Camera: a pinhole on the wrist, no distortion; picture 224 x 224 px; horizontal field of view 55.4 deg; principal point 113.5 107.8 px. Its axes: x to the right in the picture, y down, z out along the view. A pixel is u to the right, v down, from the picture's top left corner.
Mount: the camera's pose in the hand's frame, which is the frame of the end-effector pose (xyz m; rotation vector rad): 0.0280 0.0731 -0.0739 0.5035 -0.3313 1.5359
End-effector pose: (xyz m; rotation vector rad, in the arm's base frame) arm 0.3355 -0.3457 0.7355 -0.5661 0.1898 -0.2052
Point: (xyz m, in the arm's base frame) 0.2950 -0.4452 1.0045
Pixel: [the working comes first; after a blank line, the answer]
In the camera's frame: -0.1476 0.1101 0.3502

24 175
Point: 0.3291 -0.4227 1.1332
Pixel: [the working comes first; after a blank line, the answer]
In the camera's frame: -0.1242 0.1130 0.4831

59 158
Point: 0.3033 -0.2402 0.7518
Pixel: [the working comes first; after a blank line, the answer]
In the camera's frame: 0.0663 0.0999 0.1050

outside the picture
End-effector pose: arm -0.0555 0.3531 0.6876 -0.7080 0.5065 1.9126
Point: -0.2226 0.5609 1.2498
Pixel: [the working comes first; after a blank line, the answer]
In the camera's frame: 0.3430 0.2770 0.5374

outside the picture
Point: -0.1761 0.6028 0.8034
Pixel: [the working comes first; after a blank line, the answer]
In the camera's frame: 0.1224 -0.0621 0.3386

191 69
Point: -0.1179 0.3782 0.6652
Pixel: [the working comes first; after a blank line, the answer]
In the camera's frame: 0.0215 -0.0143 0.0927

163 75
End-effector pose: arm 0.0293 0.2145 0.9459 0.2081 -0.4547 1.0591
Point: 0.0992 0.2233 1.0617
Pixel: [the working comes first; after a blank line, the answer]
In the camera's frame: -0.0371 -0.0392 0.2081

75 68
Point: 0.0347 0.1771 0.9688
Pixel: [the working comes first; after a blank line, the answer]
In the camera's frame: -0.0303 0.0591 0.1359

66 201
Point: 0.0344 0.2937 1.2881
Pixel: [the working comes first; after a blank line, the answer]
In the camera's frame: 0.1308 -0.1540 0.3460

194 13
